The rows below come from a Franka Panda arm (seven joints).
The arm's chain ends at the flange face. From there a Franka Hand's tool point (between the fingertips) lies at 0.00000 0.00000 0.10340 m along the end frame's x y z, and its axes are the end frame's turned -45 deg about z.
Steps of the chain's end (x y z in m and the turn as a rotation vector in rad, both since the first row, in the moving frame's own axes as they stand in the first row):
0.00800 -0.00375 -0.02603 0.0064 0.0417 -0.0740
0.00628 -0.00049 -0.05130 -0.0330 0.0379 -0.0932
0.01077 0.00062 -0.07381 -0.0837 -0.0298 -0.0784
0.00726 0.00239 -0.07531 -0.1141 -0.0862 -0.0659
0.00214 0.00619 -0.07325 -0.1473 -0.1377 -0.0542
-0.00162 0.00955 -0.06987 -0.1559 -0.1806 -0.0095
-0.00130 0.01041 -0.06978 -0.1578 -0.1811 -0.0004
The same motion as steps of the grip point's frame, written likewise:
0.01192 0.00545 -0.02612 -0.0250 0.0340 -0.0740
0.00539 0.00925 -0.05143 -0.0501 0.0035 -0.0932
-0.00095 0.01231 -0.07422 -0.0381 -0.0803 -0.0784
-0.01107 0.00934 -0.07637 -0.0197 -0.1416 -0.0659
-0.02353 0.00715 -0.07534 -0.0068 -0.2015 -0.0542
-0.03228 0.00393 -0.07280 0.0175 -0.2379 -0.0095
-0.03282 0.00476 -0.07275 0.0165 -0.2396 -0.0004

